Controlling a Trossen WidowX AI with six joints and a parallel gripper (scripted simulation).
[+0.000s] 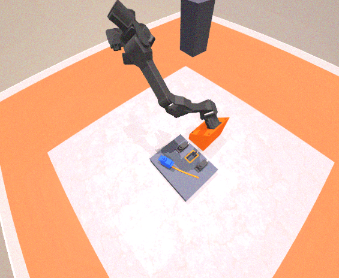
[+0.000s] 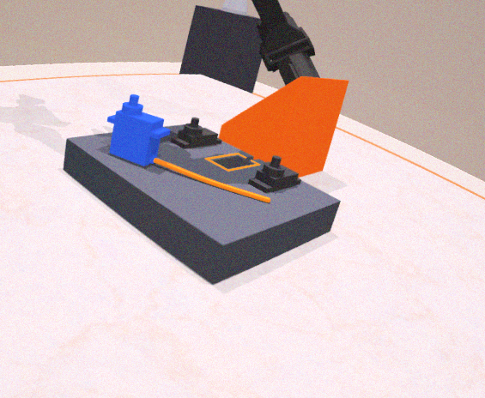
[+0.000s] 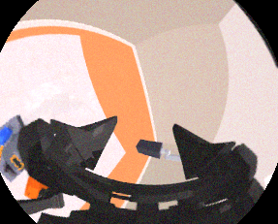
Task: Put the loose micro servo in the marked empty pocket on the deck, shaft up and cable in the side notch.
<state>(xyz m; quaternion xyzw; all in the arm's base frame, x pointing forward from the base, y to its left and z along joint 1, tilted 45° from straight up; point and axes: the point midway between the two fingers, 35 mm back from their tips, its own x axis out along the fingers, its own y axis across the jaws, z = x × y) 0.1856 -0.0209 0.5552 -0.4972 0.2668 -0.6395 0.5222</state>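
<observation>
The grey deck lies 470 mm to the left of my gripper tip, 470 mm below it and 80 mm ahead of it.
</observation>
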